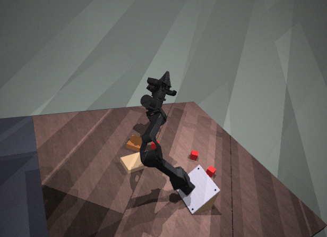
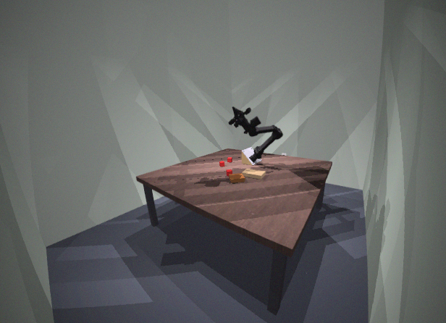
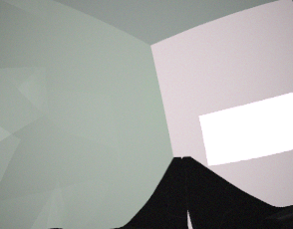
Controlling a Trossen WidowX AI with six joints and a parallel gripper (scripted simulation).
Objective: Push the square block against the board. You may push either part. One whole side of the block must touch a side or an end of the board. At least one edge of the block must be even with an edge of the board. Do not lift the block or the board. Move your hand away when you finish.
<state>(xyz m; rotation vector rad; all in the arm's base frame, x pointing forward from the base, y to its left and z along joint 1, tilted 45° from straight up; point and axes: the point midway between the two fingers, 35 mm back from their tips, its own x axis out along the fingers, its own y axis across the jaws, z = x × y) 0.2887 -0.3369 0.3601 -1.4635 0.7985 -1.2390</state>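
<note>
The pale board is 510 mm below my gripper tip, 130 mm to the left of it and 70 mm behind it. Also, from my gripper tip: square block 510 mm below, 70 mm ahead, 60 mm to the left.
</note>
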